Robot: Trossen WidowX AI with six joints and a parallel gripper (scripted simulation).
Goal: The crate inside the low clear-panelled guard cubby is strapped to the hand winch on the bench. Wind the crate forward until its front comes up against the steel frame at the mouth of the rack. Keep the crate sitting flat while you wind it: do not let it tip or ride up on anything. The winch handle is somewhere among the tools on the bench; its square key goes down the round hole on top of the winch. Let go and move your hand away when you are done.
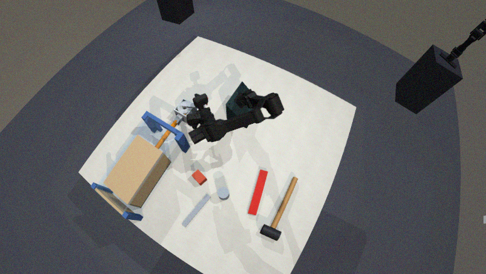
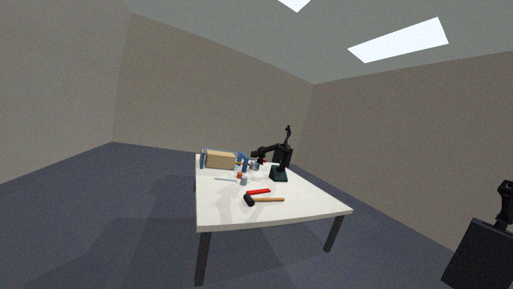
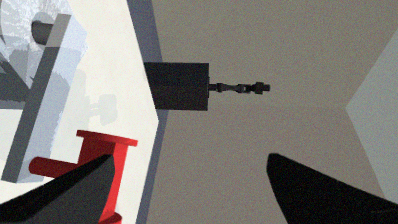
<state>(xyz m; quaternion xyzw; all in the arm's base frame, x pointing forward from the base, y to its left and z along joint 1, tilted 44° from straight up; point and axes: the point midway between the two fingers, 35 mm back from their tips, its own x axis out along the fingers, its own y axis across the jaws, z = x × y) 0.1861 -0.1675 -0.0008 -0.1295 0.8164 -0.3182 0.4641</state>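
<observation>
The winch handle lies 20 mm behind my gripper tip, 40 mm to the right of it and 110 mm below it. From my gripper tip the other things lie so: grey winch: 10 mm behind, 110 mm to the right, 180 mm below; then blue frame post: 170 mm ahead, 110 mm to the right, 110 mm below; then red knob: 40 mm behind, 10 mm to the right, 80 mm below.
</observation>
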